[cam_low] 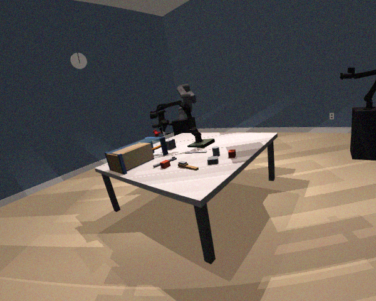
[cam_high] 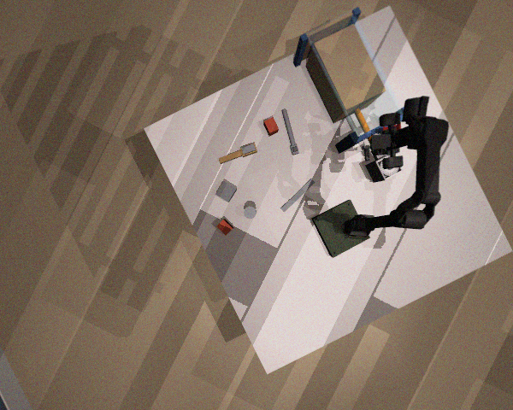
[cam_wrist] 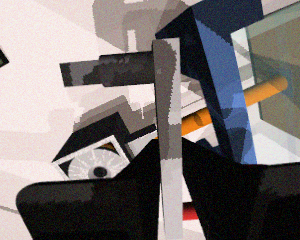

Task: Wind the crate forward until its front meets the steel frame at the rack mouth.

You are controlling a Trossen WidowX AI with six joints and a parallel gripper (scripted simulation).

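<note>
My gripper tip is now 20 mm short of the red knob, 60 mm to the left of it and 10 mm below it. From my gripper tip the other things lie so: winch handle: 10 mm to the right, 10 mm above; then blue frame: 60 mm ahead, 60 mm to the right, 70 mm below; then grey winch: 120 mm behind, 60 mm to the right, 150 mm below.
</note>
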